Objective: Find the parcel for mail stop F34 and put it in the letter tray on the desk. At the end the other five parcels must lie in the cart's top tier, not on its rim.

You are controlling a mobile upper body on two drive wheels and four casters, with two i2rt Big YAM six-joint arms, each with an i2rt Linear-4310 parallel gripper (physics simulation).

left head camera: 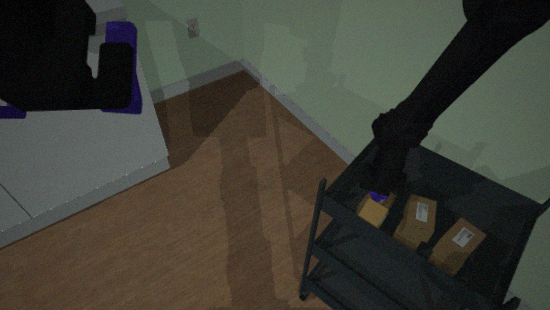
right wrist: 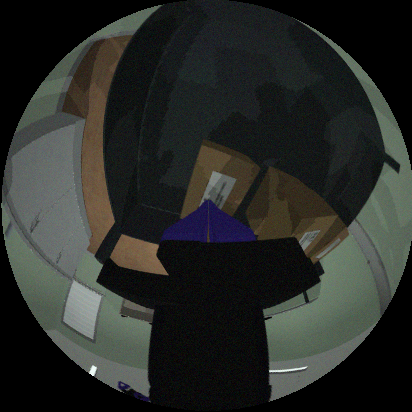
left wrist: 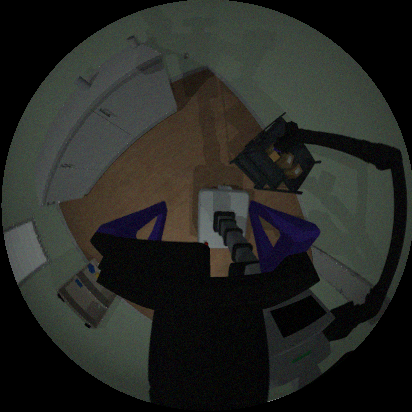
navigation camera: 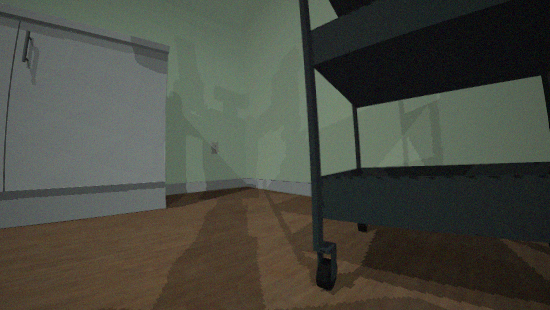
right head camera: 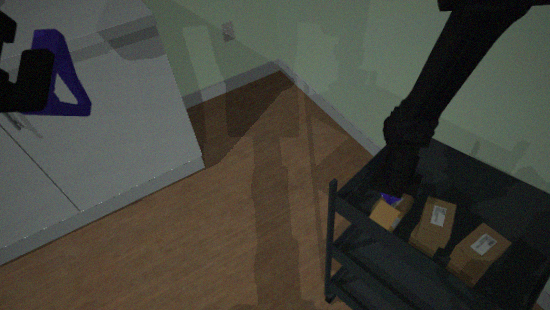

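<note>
The pictures show a dark tiered cart and a grey cabinet, together with my left gripper and my right gripper. The left wrist view shows my left gripper, as does the right head camera view. In the right wrist view, my right gripper is visible.
</note>
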